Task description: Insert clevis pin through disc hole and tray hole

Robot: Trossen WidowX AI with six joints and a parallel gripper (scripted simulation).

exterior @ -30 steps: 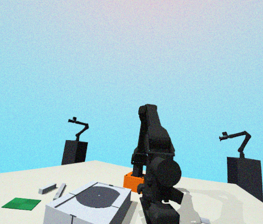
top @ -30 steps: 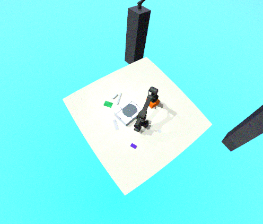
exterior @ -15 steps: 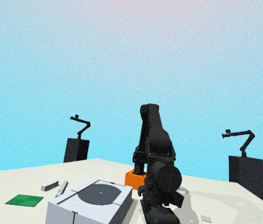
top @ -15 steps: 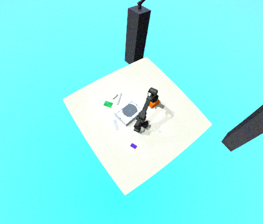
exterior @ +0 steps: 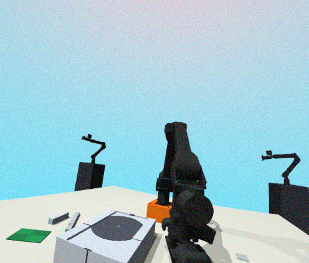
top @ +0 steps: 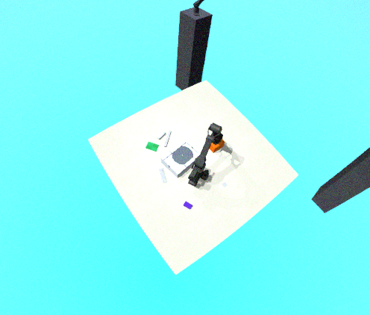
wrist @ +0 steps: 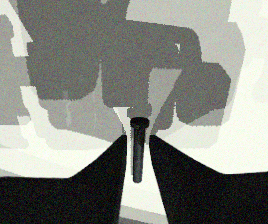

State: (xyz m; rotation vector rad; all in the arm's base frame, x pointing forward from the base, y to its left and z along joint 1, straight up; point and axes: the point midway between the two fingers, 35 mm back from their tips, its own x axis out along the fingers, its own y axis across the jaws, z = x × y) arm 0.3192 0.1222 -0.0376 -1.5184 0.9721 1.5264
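The dark aluminium disc lies 3 cm behind my gripper tip, 19 cm to the right of it and 6 cm above it. Round my gripper tip: purple patch: 19 cm ahead, 12 cm to the left, 1 cm above; steel tray: 2 cm behind, 19 cm to the right, 4 cm above; dark clevis pin: 1 cm to the right, 1 cm above.
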